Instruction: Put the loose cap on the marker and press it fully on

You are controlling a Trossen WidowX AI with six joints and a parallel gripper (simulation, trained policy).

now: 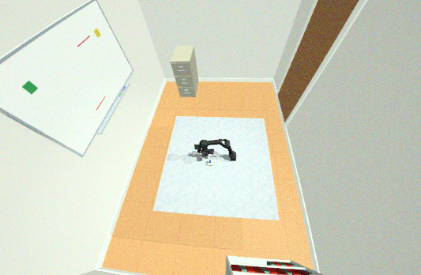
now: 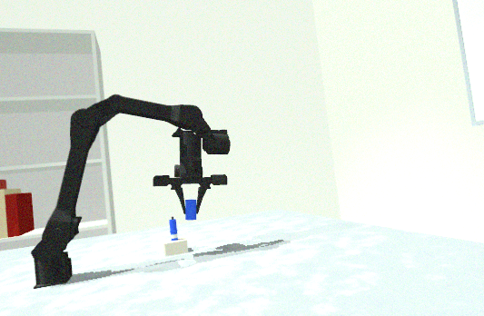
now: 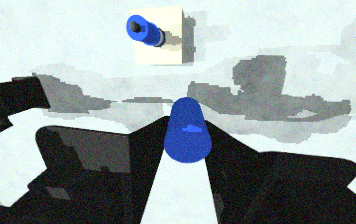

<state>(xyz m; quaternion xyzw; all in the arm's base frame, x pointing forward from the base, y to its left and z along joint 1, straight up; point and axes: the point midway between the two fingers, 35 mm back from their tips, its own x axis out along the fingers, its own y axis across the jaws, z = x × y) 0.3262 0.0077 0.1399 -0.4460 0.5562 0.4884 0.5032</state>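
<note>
My gripper tip is now 90 mm above the cream holder block, 80 mm to the right of it and 40 mm past it. Also, from my gripper tip: blue cap (10 mm above).
</note>
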